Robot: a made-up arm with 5 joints.
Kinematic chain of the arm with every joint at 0, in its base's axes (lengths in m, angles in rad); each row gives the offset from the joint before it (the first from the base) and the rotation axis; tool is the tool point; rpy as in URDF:
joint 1: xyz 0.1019 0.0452 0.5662 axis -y
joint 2: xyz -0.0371 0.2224 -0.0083 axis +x
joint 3: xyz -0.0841 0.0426 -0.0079 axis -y
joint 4: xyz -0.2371 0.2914 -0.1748 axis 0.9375 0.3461 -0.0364
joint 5: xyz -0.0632 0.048 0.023 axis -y
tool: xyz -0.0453 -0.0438 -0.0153 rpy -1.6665 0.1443 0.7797
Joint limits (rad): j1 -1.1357..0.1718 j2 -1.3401..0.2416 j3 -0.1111..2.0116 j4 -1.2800..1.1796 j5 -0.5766..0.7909
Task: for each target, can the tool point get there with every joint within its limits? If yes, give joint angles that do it. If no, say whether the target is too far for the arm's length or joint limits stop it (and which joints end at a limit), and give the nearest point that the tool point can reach.
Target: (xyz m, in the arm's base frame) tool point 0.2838 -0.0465 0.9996
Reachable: no: joint limits stop it (at a limit: joint 1, joint 2, joint 4, joint 5) | nearest point -0.3638 0.0736 0.7407 | short by 0.708 m
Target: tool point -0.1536 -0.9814 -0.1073
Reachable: no: too far | nearest point -0.0602 -0.0542 0.1390 | short by 0.964 m
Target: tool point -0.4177 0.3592 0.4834
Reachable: yes | joints -0.9932 -0.5341 0.9339 0.8826 -0.0646
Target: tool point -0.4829 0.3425 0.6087
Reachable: yes | joints -0.9379 -0.6939 0.3901 0.0546 -0.0746
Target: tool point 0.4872 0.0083 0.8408
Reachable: no: joint limits stop it (at a limit: joint 1, joint 2, joint 3, joint 4) | nearest point 0.3588 0.1426 0.2639 | short by 0.606 m
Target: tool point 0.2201 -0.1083 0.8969
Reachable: no: joint limits stop it (at a limit: joint 1, joint 2, joint 4, joint 5) | nearest point -0.3362 0.0139 0.6480 | short by 0.622 m
